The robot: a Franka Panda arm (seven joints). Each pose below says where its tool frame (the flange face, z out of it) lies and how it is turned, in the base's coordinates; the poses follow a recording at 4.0 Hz.
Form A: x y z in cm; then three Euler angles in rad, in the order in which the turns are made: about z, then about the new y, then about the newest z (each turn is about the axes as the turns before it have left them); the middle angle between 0 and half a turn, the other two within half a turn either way.
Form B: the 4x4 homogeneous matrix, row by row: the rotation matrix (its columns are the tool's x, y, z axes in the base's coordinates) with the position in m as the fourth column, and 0 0 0 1 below. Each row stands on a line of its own. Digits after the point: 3 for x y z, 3 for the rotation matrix.
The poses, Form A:
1: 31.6 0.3 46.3 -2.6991 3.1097 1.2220
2: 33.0 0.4 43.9 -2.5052 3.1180 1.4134
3: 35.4 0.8 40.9 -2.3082 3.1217 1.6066
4: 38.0 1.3 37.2 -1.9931 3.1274 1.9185
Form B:
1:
0.711 -0.702 -0.029 0.316
-0.703 -0.711 -0.014 0.003
-0.011 0.030 -0.999 0.463
0 0 0 1

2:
0.713 -0.701 -0.019 0.330
-0.701 -0.713 -0.014 0.004
-0.004 0.023 -1.000 0.439
0 0 0 1

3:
0.716 -0.698 -0.013 0.354
-0.698 -0.716 -0.015 0.008
0.001 0.020 -1.000 0.409
0 0 0 1

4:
0.718 -0.696 -0.006 0.380
-0.696 -0.718 -0.013 0.013
0.005 0.013 -1.000 0.372
0 0 0 1

